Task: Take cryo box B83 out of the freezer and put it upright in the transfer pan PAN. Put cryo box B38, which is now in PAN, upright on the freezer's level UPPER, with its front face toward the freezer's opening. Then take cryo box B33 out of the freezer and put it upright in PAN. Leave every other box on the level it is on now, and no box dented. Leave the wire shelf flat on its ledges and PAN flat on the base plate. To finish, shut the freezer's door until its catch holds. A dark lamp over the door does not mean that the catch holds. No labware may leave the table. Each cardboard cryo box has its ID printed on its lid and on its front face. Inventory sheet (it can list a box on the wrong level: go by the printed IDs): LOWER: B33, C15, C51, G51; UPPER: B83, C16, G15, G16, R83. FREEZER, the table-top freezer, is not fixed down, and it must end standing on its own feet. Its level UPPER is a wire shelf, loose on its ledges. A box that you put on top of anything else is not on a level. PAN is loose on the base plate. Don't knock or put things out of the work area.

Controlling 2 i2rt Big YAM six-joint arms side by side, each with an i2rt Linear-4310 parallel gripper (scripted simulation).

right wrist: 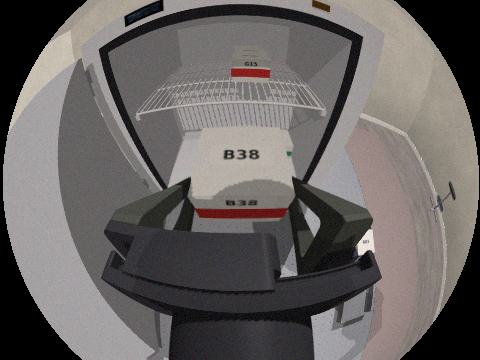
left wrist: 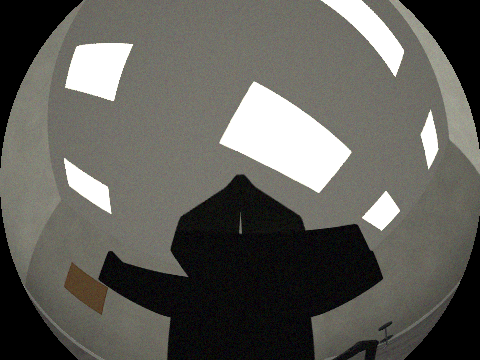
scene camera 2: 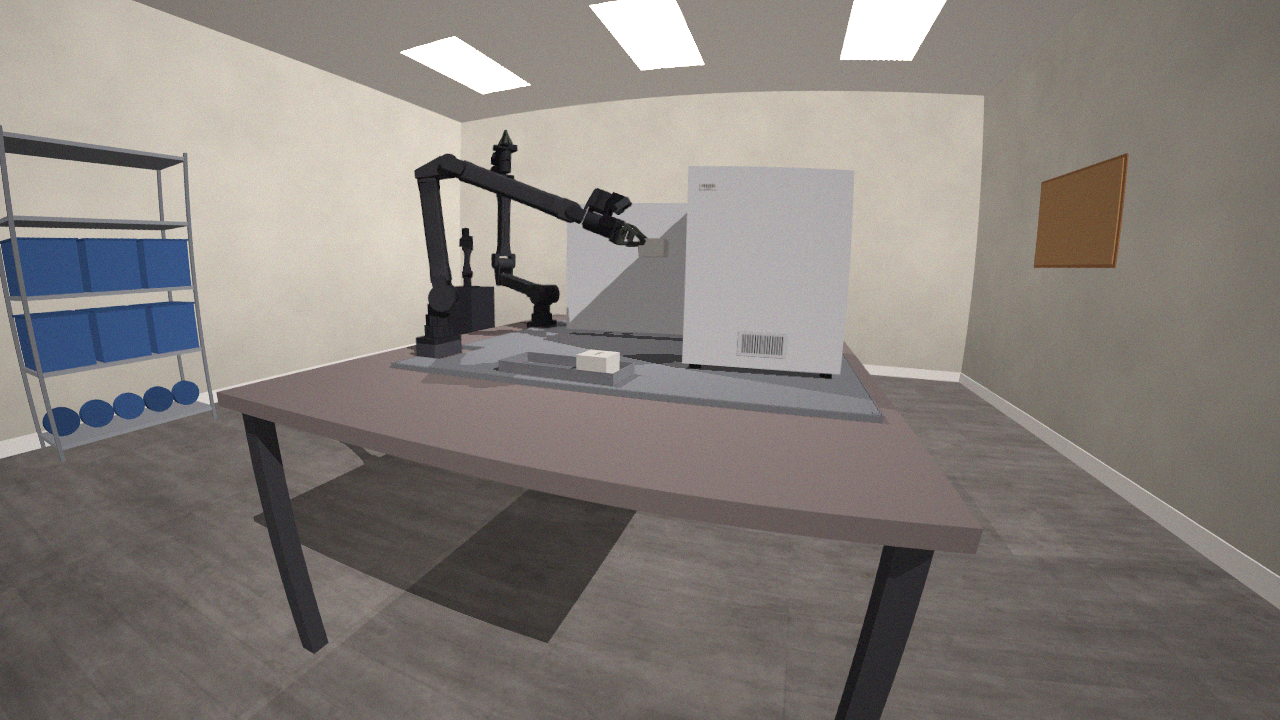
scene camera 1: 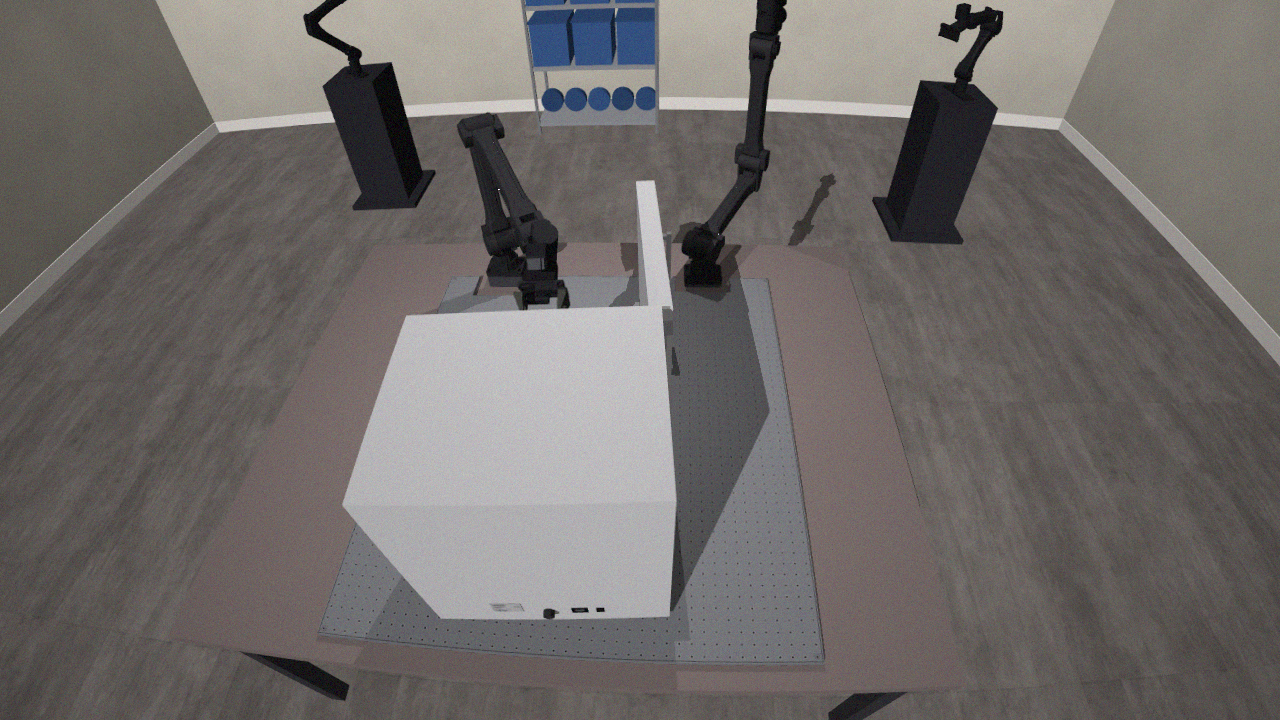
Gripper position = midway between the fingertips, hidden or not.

Observation:
I see my left gripper (left wrist: 240, 181), my right gripper (scene camera 2: 647, 243), a freezer (scene camera 1: 515, 462), a transfer pan (scene camera 2: 562, 367), a red-fronted cryo box (right wrist: 240, 173) and a blue-banded cryo box (scene camera 2: 593, 360).
The freezer also shows in the right wrist view (right wrist: 340, 66) and in scene camera 2 (scene camera 2: 768, 249). The transfer pan is seen too in the right wrist view (right wrist: 359, 305). My right gripper is seen too in the right wrist view (right wrist: 241, 182). The left wrist view misses the freezer: it is out of frame. The left wrist view does not show the transfer pan: it is out of frame.

